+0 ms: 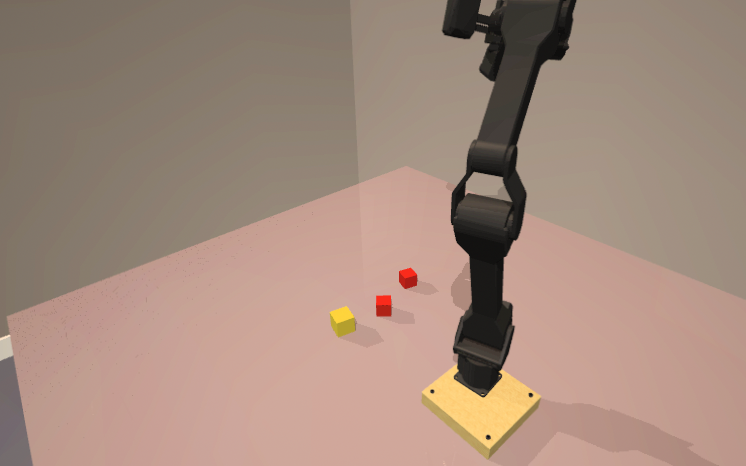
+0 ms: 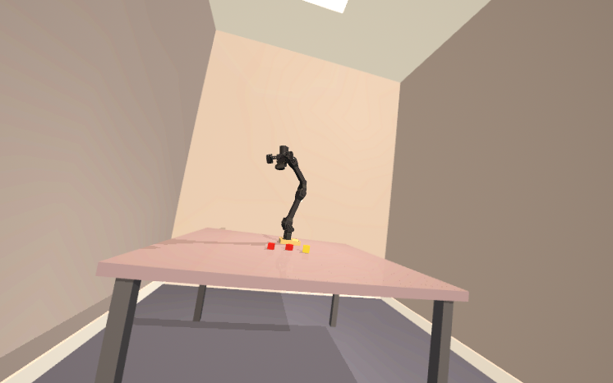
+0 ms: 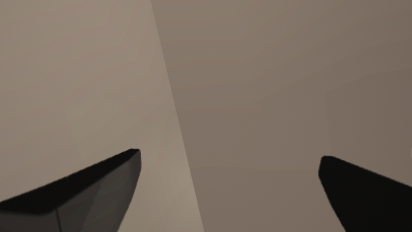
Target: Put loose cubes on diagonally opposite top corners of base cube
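The yellow base cube is 56 cm below my gripper tip, 25 cm to the left of it and 10 cm ahead of it.
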